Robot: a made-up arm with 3 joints. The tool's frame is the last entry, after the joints.
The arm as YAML. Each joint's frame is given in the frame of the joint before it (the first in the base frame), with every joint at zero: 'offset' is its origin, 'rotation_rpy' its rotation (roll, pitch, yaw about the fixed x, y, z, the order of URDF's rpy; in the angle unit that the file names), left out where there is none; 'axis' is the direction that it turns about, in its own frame. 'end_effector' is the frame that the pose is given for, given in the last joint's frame.
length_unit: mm
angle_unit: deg
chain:
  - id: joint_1
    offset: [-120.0, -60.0, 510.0]
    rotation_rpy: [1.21, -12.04, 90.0]
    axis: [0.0, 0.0, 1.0]
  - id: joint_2
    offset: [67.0, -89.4, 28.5]
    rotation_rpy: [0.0, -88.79, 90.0]
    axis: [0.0, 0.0, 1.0]
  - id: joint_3
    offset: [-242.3, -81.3, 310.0]
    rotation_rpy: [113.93, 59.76, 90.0]
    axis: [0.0, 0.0, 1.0]
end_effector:
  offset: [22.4, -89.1, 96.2]
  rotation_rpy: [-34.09, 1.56, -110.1]
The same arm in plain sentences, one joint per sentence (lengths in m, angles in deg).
The arm has three revolute joints in a row. What follows holds with every joint at zero, and every direction is one of the base frame's.
The first joint lies 0.12 m along -x and 0.06 m along -y and 0.51 m along +z from the base frame's origin and rotates about the direction (0.0211, -0.208499, 0.977795).
The second joint lies 0.09 m along +x and 0.06 m along +y and 0.04 m along +z from the first joint and rotates about +x.
The third joint lies 0.31 m along +x and 0.1301 m along +y and 0.22 m along -z from the second joint and rotates about the direction (-0.204304, 0.152103, 0.967018).
The tool frame, which is the frame that the pose is given for, lies 0.08 m along -x and 0.0799 m along +y and 0.07 m along +z from the third joint; its axes are the base frame's turned by roll -44.6, pitch 12.01 and yaw 97.63 deg (as in URDF: about the fixed x, then y, then z).

